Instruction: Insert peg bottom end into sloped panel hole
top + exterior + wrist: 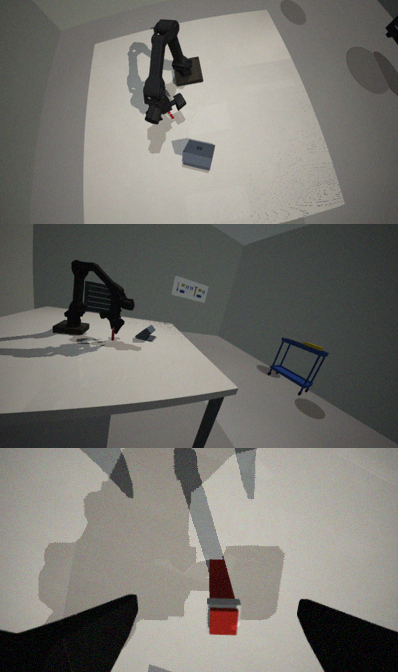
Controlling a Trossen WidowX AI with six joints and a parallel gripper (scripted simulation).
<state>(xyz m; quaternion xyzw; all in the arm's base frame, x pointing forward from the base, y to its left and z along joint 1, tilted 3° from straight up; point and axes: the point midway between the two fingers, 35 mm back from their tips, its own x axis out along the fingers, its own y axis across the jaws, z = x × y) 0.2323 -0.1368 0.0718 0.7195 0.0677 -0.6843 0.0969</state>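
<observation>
Right now my gripper tip is right at the red square peg. The rest, counted from my gripper tip: grey sloped panel block 22 cm ahead, 8 cm to the left, 2 cm below.
</observation>
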